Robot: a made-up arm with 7 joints. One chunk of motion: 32 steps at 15 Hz.
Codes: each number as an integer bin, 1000 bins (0 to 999) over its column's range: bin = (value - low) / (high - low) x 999, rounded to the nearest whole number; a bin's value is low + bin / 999 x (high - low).
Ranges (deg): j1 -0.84..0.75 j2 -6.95..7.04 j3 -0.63..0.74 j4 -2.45..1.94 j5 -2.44..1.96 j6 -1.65..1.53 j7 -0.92..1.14
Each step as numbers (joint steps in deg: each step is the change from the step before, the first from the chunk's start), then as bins.
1 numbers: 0.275 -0.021 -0.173 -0.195 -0.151 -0.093 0.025
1 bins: 701 495 333 513 520 489 458
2 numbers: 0.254 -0.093 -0.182 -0.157 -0.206 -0.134 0.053
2 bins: 687 490 327 522 507 476 472
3 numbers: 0.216 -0.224 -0.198 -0.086 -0.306 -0.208 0.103
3 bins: 663 480 315 538 485 453 496
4 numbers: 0.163 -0.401 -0.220 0.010 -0.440 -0.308 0.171
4 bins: 630 468 299 560 454 422 529
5 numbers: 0.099 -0.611 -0.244 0.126 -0.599 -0.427 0.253
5 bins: 590 453 281 586 418 384 569
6 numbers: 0.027 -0.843 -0.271 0.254 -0.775 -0.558 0.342
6 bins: 545 436 262 615 378 343 612
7 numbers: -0.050 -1.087 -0.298 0.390 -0.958 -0.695 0.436
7 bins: 496 419 242 646 336 300 658
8 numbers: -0.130 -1.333 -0.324 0.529 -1.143 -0.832 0.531
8 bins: 446 401 223 678 294 257 704
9 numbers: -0.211 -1.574 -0.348 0.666 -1.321 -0.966 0.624
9 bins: 395 384 206 709 254 215 749
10 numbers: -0.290 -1.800 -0.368 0.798 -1.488 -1.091 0.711
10 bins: 346 368 191 739 216 176 791
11 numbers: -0.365 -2.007 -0.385 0.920 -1.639 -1.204 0.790
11 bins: 298 353 179 767 182 140 829
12 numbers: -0.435 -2.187 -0.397 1.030 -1.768 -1.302 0.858
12 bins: 254 340 170 792 153 109 862
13 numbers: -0.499 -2.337 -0.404 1.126 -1.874 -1.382 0.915
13 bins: 214 329 165 814 129 84 890
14 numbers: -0.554 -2.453 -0.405 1.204 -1.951 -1.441 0.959
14 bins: 180 321 164 832 111 66 911
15 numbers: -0.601 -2.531 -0.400 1.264 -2.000 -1.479 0.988
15 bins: 150 316 168 845 100 54 925
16 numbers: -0.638 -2.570 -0.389 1.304 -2.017 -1.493 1.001
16 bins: 127 313 176 854 96 49 932
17 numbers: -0.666 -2.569 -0.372 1.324 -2.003 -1.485 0.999
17 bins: 109 313 188 859 99 52 931
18 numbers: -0.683 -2.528 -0.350 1.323 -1.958 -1.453 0.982
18 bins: 99 316 204 859 109 62 922
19 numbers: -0.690 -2.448 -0.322 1.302 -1.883 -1.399 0.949
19 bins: 94 321 225 854 126 79 906
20 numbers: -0.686 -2.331 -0.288 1.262 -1.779 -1.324 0.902
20 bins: 97 330 249 845 150 102 884
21 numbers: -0.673 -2.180 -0.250 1.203 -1.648 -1.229 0.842
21 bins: 105 341 277 831 180 132 854
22 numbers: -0.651 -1.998 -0.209 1.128 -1.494 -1.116 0.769
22 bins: 119 354 307 814 215 168 819
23 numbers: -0.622 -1.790 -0.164 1.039 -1.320 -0.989 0.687
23 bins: 137 368 340 794 254 208 779
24 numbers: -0.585 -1.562 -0.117 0.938 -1.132 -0.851 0.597
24 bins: 160 385 374 771 297 251 736
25 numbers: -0.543 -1.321 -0.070 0.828 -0.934 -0.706 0.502
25 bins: 187 402 408 746 342 297 690
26 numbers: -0.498 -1.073 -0.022 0.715 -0.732 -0.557 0.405
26 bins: 215 420 443 720 388 343 643
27 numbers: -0.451 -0.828 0.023 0.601 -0.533 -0.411 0.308
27 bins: 244 437 476 694 433 389 596
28 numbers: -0.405 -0.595 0.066 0.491 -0.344 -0.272 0.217
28 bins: 273 454 508 669 476 433 551
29 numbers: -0.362 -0.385 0.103 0.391 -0.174 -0.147 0.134
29 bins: 300 469 535 647 514 472 511
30 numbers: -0.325 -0.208 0.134 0.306 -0.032 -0.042 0.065
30 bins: 324 481 557 627 547 505 478
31 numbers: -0.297 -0.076 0.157 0.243 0.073 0.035 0.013
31 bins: 341 491 574 613 571 529 452
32 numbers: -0.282 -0.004 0.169 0.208 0.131 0.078 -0.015
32 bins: 351 496 583 605 584 543 439
